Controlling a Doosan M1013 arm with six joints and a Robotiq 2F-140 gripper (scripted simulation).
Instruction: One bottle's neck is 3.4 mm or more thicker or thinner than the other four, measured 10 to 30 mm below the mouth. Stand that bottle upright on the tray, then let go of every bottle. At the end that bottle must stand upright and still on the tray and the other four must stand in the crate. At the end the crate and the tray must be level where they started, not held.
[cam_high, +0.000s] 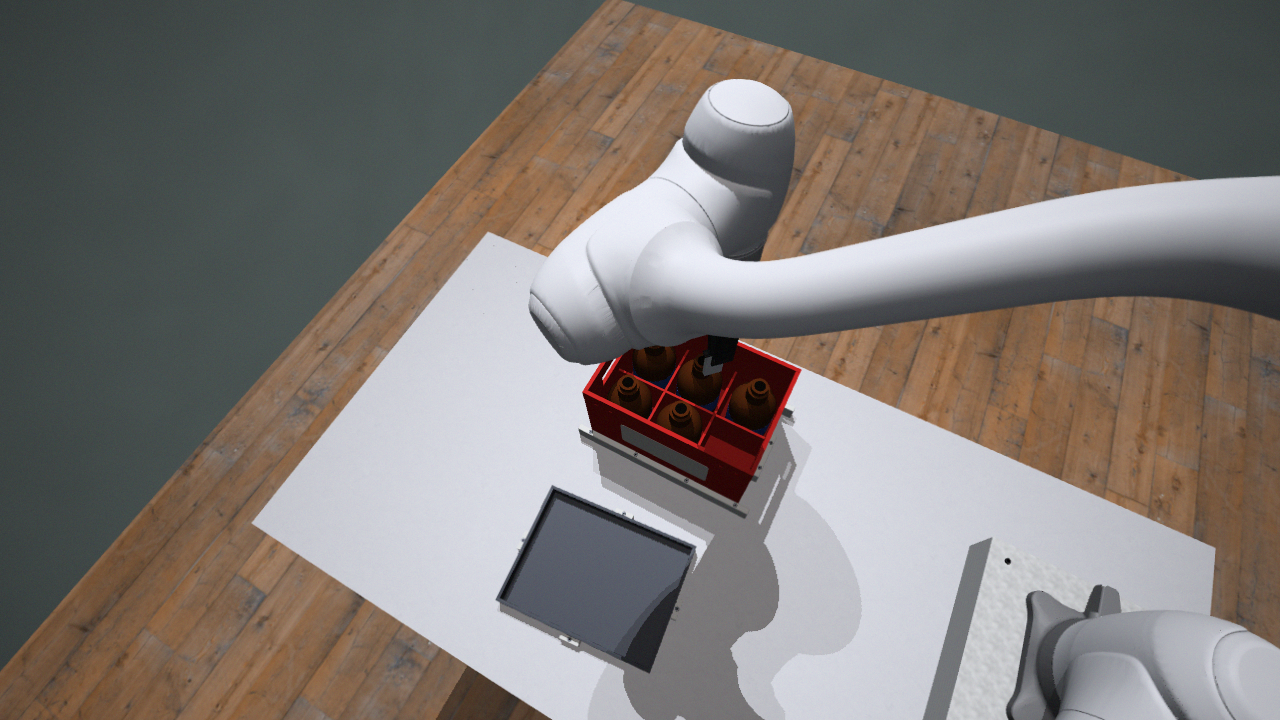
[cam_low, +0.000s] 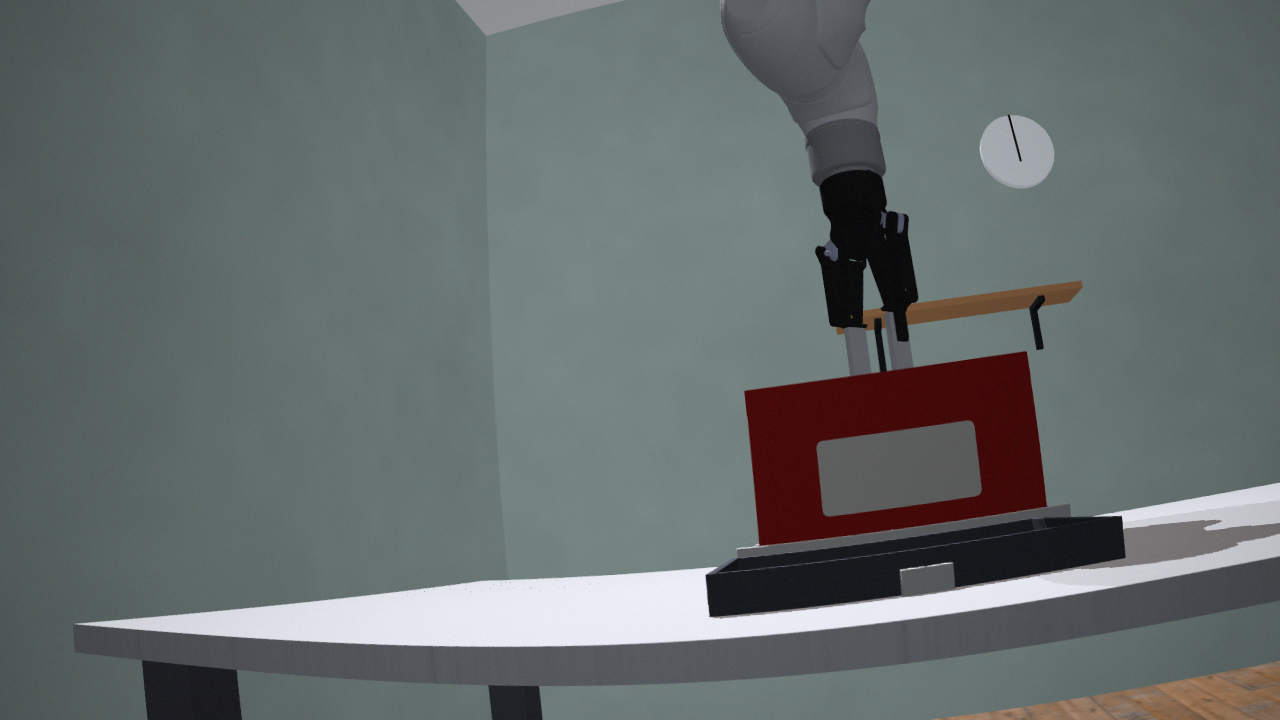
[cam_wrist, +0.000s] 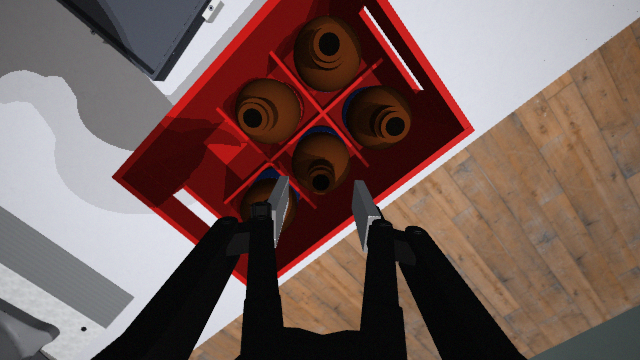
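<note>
Now: hand 4 cm to the right of the crate and 13 cm above it. Also, from my hand: dark tray 2 cm ahead, 33 cm to the left, 21 cm below.
</note>
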